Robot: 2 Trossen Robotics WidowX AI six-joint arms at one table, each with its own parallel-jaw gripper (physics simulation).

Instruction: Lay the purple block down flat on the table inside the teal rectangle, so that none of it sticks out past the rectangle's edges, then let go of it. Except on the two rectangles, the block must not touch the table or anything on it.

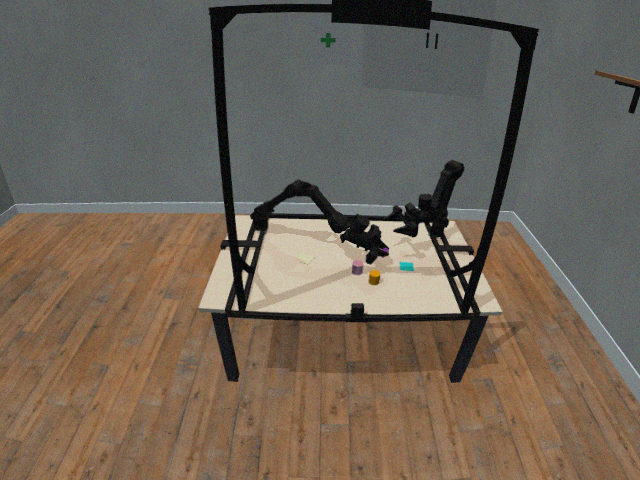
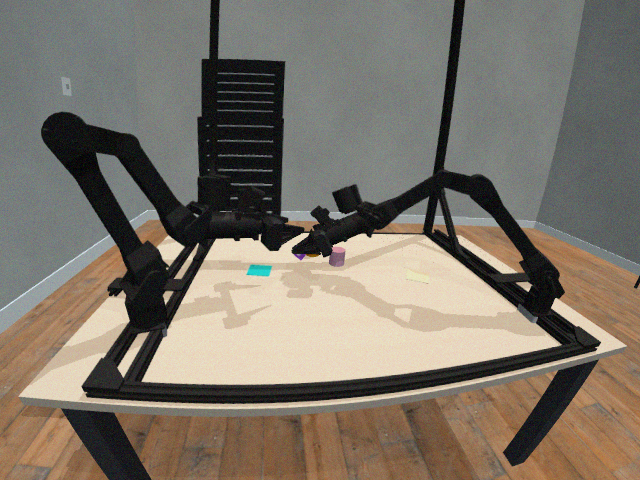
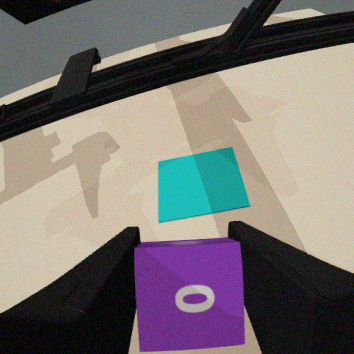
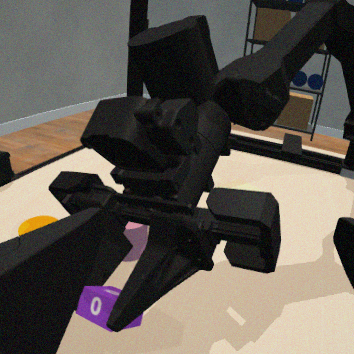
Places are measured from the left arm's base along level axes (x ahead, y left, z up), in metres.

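Pixels of known places: left gripper, fingertip midpoint: [image 1: 388, 252] [image 2: 292, 250] [image 3: 183, 235] [image 4: 90, 318]; right gripper, fingertip midpoint: [image 1: 388, 225] [image 2: 295, 224] [image 4: 222, 225]; left arm's base, link origin: [image 1: 260, 227] [image 2: 536, 309]; right arm's base, link origin: [image 1: 436, 233] [image 2: 148, 321].
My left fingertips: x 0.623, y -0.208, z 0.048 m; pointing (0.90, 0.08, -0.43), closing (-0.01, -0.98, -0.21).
Ahead of a thing's pixels: the offset from my left fingertips to its top centre. "spot": to the spot under its first point. Level surfaces: height alone.
The purple block @(0.015 m up, 0.018 m back, 0.001 m left) [image 1: 384, 250] [image 2: 299, 256] [image 3: 189, 295] [image 4: 95, 305], a cube marked "0", sits between the fingers of my left gripper [image 1: 378, 254] [image 2: 302, 250] [image 3: 183, 235], which is shut on it. It hangs just above the table. The teal rectangle @(spot: 0.066 m down, 0.093 m ahead, 0.014 m right) [image 1: 407, 267] [image 2: 259, 270] [image 3: 200, 184] lies flat on the table a short way ahead of the block and is bare. My right gripper [image 1: 406, 230] [image 2: 290, 236] is open and empty. It hovers close by, facing the left gripper from the far side of the rectangle.
A pink cylinder @(0.021 m down, 0.132 m back, 0.072 m right) [image 1: 357, 267] [image 2: 337, 256] [image 4: 135, 239] and an orange cylinder @(0.022 m down, 0.060 m back, 0.133 m right) [image 1: 374, 277] [image 2: 312, 255] [image 4: 35, 223] stand close beside the left gripper. A pale yellow rectangle @(spot: 0.066 m down, 0.357 m back, 0.002 m right) [image 1: 307, 258] [image 2: 417, 276] lies farther off. Black frame rails [image 3: 197, 60] border the table @(0.067 m down) [image 1: 413, 295].
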